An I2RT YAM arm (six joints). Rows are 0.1 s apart.
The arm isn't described. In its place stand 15 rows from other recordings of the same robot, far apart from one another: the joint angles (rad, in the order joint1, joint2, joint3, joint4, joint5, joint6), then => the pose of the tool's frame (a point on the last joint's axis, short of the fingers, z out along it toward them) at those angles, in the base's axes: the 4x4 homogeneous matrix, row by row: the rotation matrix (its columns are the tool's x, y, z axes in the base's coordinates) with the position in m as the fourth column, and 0 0 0 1 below.
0.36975, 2.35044, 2.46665, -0.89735, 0.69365, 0.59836 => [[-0.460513 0.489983 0.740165 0.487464], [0.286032 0.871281 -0.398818 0.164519], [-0.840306 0.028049 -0.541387 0.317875], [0 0 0 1]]
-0.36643, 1.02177, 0.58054, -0.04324, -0.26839, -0.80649 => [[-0.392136 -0.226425 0.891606 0.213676], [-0.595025 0.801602 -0.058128 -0.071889], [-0.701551 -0.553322 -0.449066 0.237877], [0 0 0 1]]
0.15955, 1.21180, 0.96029, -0.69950, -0.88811, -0.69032 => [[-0.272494 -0.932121 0.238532 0.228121], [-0.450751 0.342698 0.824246 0.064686], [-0.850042 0.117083 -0.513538 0.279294], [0 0 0 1]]
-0.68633, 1.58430, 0.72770, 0.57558, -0.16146, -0.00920 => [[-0.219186 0.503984 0.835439 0.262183], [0.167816 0.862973 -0.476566 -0.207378], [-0.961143 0.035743 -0.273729 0.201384], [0 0 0 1]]
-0.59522, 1.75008, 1.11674, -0.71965, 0.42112, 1.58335 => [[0.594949 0.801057 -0.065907 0.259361], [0.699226 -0.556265 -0.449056 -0.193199], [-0.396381 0.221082 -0.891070 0.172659], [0 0 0 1]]
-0.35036, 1.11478, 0.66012, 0.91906, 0.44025, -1.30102 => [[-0.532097 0.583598 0.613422 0.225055], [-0.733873 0.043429 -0.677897 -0.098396], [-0.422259 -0.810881 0.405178 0.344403], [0 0 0 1]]
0.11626, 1.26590, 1.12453, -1.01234, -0.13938, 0.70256 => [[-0.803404 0.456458 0.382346 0.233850], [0.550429 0.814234 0.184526 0.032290], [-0.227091 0.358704 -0.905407 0.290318], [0 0 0 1]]
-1.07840, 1.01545, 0.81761, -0.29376, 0.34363, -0.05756 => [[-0.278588 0.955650 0.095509 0.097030], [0.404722 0.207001 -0.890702 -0.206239], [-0.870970 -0.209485 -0.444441 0.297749], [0 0 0 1]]
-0.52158, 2.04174, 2.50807, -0.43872, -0.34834, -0.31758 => [[-0.031124 0.171336 0.984721 0.386740], [-0.320641 0.931417 -0.172196 -0.208229], [-0.946689 -0.321101 0.025948 0.515476], [0 0 0 1]]
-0.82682, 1.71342, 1.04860, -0.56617, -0.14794, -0.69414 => [[-0.935022 0.125314 0.331709 0.223119], [0.081561 0.986394 -0.142738 -0.234665], [-0.345083 -0.106408 -0.932521 0.167932], [0 0 0 1]]
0.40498, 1.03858, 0.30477, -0.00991, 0.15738, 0.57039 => [[-0.676626 0.097704 0.729816 0.175448], [0.290168 0.946332 0.142330 0.069140], [-0.676743 0.308073 -0.668663 0.147563], [0 0 0 1]]
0.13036, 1.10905, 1.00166, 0.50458, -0.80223, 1.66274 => [[-0.779732 -0.313279 0.542102 0.238068], [0.595867 -0.105439 0.796131 0.057024], [-0.192253 0.943790 0.268887 0.421446], [0 0 0 1]]
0.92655, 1.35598, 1.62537, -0.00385, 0.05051, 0.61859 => [[-0.317683 -0.718123 0.619175 0.175388], [0.541368 0.398739 0.740222 0.230496], [-0.778459 0.570357 0.262096 0.523224], [0 0 0 1]]
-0.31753, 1.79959, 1.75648, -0.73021, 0.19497, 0.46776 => [[-0.394818 0.690169 0.606454 0.382771], [0.595379 0.694924 -0.403243 -0.133058], [-0.699745 0.201862 -0.685280 0.343921], [0 0 0 1]]
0.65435, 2.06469, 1.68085, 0.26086, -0.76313, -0.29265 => [[0.190718 -0.970365 0.148386 0.376798], [-0.116462 0.127726 0.984948 0.320051], [-0.974712 -0.205129 -0.088651 0.297604], [0 0 0 1]]
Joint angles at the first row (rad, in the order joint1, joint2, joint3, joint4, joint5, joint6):
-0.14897, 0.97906, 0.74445, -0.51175, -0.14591, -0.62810
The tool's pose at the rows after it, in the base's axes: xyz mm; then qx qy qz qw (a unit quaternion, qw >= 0):
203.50 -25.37 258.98 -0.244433 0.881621 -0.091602 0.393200
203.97 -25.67 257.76 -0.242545 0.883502 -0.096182 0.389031
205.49 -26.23 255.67 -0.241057 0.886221 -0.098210 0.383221
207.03 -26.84 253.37 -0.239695 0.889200 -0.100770 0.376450
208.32 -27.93 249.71 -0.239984 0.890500 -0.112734 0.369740
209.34 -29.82 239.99 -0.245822 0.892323 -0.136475 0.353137
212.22 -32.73 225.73 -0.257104 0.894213 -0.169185 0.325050
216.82 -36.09 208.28 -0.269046 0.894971 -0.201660 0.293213
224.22 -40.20 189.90 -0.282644 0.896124 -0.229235 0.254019
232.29 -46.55 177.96 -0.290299 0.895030 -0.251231 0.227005
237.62 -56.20 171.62 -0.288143 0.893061 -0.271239 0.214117
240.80 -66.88 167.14 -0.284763 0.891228 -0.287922 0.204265
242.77 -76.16 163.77 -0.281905 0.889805 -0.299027 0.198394
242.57 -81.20 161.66 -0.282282 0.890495 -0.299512 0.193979
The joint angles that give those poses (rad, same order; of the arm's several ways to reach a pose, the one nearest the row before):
-0.14823, 0.97905, 0.74177, -0.51137, -0.13983, -0.62811
-0.14703, 0.98287, 0.74027, -0.51100, -0.12644, -0.62808
-0.14708, 0.99355, 0.73986, -0.51022, -0.11732, -0.62811
-0.14708, 1.00499, 0.73950, -0.51025, -0.10663, -0.62887
-0.14706, 1.01339, 0.73035, -0.49727, -0.08144, -0.63954
-0.14705, 1.02673, 0.70248, -0.47055, -0.03299, -0.67120
-0.14705, 1.05878, 0.66852, -0.43087, 0.03606, -0.72117
-0.14746, 1.10916, 0.63117, -0.37175, 0.10813, -0.77231
-0.14974, 1.18736, 0.60943, -0.31377, 0.17795, -0.82380
-0.16420, 1.25908, 0.60750, -0.26034, 0.22527, -0.86879
-0.19589, 1.30484, 0.60751, -0.20695, 0.25196, -0.90772
-0.23329, 1.33880, 0.60749, -0.16077, 0.26721, -0.94665
-0.26647, 1.36471, 0.60749, -0.12265, 0.27141, -0.97830
-0.28668, 1.37617, 0.60750, -0.11350, 0.26417, -0.99584

